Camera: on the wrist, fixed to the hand. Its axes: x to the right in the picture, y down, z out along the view.
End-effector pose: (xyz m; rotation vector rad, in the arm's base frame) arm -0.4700 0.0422 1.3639 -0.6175 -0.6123 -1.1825
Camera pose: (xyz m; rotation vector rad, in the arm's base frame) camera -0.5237 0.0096 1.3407 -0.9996 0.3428 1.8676
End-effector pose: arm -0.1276 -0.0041 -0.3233 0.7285 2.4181 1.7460
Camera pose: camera -0.1489 -0.0512 -0.3658 -2.2520 0.6168 -0.0580
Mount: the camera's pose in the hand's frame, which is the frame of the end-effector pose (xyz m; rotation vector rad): -0.0097 -0.0572 -0.0334 -0.0976 -0.6170 3.0419
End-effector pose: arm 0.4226 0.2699 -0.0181 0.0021 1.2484 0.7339
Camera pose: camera 0.4215 0.2079 -0.0434 -1.6825 0.4188 -2.1155
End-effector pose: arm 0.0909 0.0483 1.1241 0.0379 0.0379 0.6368
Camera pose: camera 0.1155 -0.0026 1.0883 -0.1362 0.5786 -2.4935
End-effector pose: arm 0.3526 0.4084 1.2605 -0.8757 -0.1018 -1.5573
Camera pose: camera 0.2859 0.4105 1.2553 -0.4645 0.6123 1.5301
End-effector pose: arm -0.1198 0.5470 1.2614 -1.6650 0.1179 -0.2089
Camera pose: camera -0.1388 0.5225 1.3207 -0.0046 1.7662 2.3772
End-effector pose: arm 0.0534 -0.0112 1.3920 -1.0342 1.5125 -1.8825
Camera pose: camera 0.0360 0.0300 1.4418 0.8481 0.7648 0.7122
